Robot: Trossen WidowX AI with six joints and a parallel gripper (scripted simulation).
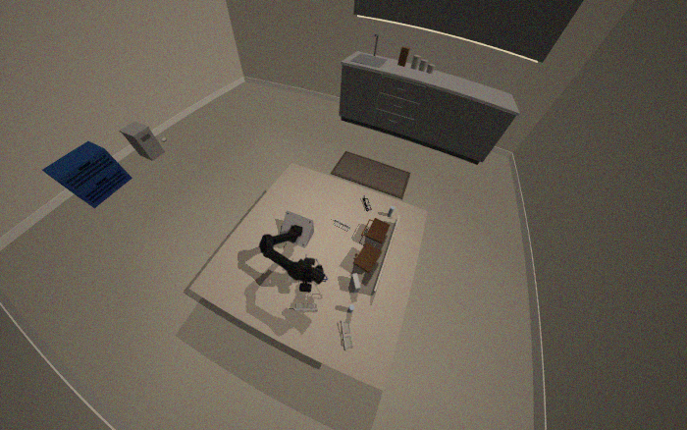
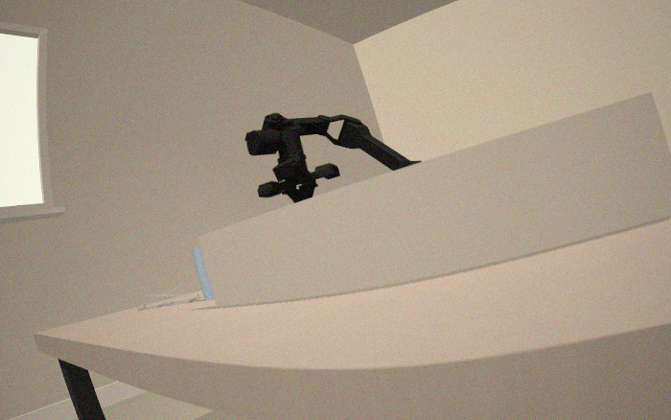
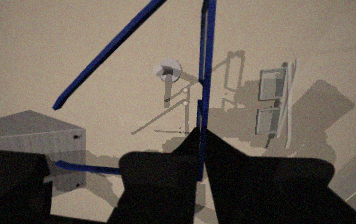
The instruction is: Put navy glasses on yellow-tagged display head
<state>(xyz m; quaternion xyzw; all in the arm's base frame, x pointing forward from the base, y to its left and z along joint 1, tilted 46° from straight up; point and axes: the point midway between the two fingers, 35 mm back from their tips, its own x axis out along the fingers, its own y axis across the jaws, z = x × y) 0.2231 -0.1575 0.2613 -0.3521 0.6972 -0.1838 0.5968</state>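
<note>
My gripper tip is now 9 cm above the pale round post, 6 cm to the right of it and 4 cm short of it. The rest, counted from my gripper tip: display head 27 cm to the left, 26 cm ahead, 6 cm below; then white block 27 cm ahead, 9 cm to the left, 6 cm below; then upright board 40 cm ahead, 37 cm to the left, 6 cm below.
</note>
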